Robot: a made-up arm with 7 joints. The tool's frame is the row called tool. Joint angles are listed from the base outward. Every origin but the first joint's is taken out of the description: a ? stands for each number. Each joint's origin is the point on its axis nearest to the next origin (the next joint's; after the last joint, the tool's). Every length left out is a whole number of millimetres.
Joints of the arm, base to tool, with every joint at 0 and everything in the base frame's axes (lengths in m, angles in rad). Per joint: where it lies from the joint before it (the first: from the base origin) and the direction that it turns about. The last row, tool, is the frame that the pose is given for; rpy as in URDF.
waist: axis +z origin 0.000 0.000 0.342
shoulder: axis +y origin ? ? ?
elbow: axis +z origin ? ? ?
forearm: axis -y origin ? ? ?
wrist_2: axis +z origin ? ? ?
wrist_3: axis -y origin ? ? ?
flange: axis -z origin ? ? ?
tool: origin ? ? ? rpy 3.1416 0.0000 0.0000
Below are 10 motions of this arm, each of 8 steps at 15 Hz.
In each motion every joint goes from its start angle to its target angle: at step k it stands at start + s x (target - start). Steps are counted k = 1, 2, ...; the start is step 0. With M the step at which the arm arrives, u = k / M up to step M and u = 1 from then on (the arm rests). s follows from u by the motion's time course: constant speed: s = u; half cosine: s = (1 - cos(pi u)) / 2; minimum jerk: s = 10 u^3 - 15 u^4 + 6 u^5.
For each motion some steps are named. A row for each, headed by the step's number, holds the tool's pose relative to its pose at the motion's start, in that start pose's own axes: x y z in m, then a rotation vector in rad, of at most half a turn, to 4 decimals.
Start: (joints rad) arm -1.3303 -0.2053 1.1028 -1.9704 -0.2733 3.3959 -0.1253
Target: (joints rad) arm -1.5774 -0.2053 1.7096 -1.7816 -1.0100 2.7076 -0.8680
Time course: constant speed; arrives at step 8
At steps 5, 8:
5: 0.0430 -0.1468 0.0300 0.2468 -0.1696 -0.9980
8: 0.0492 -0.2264 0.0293 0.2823 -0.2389 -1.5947

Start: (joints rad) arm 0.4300 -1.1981 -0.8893 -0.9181 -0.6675 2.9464 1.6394
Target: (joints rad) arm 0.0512 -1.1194 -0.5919 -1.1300 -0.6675 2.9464 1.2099
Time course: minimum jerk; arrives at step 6
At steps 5, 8:
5: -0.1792 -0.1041 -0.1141 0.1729 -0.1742 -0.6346
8: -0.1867 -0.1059 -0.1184 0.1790 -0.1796 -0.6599

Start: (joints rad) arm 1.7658 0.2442 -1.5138 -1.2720 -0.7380 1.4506 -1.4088
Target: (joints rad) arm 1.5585 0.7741 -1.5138 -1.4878 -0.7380 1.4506 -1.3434
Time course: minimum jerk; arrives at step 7
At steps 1, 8:
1: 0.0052 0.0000 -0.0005 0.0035 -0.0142 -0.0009
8: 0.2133 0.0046 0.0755 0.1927 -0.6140 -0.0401

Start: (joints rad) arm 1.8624 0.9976 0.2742 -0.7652 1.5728 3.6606 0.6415
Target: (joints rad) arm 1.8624 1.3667 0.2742 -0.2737 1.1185 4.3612 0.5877
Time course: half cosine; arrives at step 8
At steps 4, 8:
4: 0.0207 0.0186 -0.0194 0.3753 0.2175 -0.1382
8: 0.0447 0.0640 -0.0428 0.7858 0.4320 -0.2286

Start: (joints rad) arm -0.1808 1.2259 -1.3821 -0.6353 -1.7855 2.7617 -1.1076
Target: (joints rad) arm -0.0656 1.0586 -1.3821 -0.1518 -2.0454 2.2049 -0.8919
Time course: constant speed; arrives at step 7
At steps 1, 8:
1: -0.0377 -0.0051 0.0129 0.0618 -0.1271 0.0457
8: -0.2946 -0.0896 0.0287 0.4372 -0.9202 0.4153

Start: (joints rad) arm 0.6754 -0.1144 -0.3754 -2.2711 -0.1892 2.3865 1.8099
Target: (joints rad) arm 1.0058 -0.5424 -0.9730 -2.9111 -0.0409 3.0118 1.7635
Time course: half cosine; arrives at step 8
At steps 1, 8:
1: 0.0073 0.0055 -0.0005 0.0105 -0.0144 0.0122
8: 0.1548 0.1753 0.0603 0.1636 -0.4625 0.3775

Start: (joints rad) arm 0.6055 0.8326 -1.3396 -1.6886 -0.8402 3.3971 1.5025
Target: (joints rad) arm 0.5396 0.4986 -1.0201 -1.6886 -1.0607 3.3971 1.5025
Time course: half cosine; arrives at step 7
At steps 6, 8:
6: 0.0474 0.0030 -0.0671 0.2845 -0.0605 0.0932
8: 0.0505 0.0034 -0.0719 0.3006 -0.0594 0.0965

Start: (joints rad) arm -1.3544 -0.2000 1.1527 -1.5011 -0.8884 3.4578 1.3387
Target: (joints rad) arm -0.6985 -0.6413 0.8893 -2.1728 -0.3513 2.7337 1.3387
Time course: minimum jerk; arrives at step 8
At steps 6, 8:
6: -0.1154 -0.1275 -0.0368 -0.5561 -0.4752 0.2018
8: -0.1255 -0.1293 -0.0512 -0.6253 -0.5235 0.2200

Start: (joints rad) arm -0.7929 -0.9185 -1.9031 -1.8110 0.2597 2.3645 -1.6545
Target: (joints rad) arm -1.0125 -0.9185 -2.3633 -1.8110 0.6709 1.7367 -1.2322
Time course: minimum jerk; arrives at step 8
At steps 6, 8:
6: -0.2671 -0.0815 -0.0901 0.2368 0.2828 0.9937
8: -0.2914 -0.0995 -0.1010 0.2615 0.3402 1.0890

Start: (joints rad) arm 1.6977 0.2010 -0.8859 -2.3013 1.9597 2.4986 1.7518
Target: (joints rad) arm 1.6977 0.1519 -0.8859 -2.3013 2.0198 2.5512 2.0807
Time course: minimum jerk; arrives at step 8
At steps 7, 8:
7: 0.0023 0.0025 -0.0142 -0.0063 -0.0670 0.3842
8: 0.0023 0.0025 -0.0144 -0.0066 -0.0681 0.3905

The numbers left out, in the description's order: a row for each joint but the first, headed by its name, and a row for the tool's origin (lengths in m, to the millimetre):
shoulder: 0.000 0.000 0.000
elbow: 0.000 0.000 0.339
forearm: 0.087 0.000 0.000
wrist_2: -0.063 0.000 0.295
wrist_3: 0.000 0.000 0.000
flange: 0.132 0.000 0.000
tool: 0.000 0.000 0.000

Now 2 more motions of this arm.
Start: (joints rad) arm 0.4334 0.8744 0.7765 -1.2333 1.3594 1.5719 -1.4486
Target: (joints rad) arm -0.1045 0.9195 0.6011 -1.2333 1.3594 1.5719 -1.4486
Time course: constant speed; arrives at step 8
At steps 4, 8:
4: 0.0101 -0.0805 -0.2141 -0.3069 0.1135 -0.0572
8: -0.0183 -0.2164 -0.3977 -0.6081 0.2424 -0.1040

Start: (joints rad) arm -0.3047 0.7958 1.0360 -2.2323 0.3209 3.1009 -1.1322
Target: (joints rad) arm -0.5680 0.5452 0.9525 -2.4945 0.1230 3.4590 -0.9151
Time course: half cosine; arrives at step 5
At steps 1, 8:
1: -0.0059 0.0012 -0.0149 -0.0515 -0.0035 0.0096
8: -0.0665 -0.0181 -0.1434 -0.5078 -0.0027 0.0994

